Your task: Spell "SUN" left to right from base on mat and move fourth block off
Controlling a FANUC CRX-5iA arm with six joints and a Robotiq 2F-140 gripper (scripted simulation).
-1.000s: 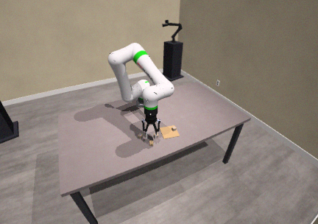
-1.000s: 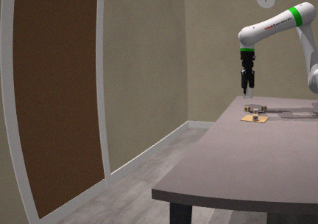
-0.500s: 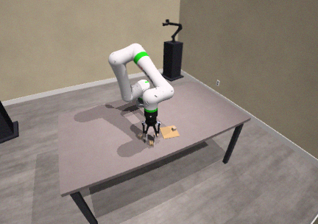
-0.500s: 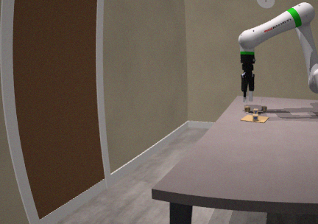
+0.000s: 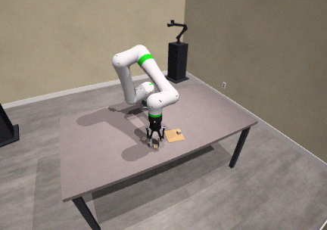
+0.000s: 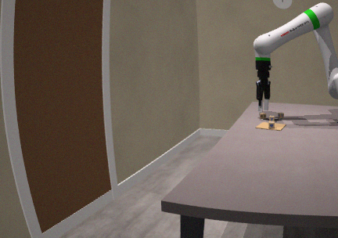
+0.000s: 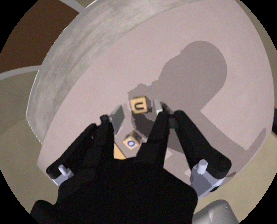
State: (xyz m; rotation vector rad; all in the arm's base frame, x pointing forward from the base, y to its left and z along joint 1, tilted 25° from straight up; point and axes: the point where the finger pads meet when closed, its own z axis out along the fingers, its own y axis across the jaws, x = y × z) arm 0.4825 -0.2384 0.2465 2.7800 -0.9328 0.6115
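The tan letter block lies 60 mm below my hand. Also, from my hand: tan mat (210 mm to the left, 70 mm below, 20 mm behind).
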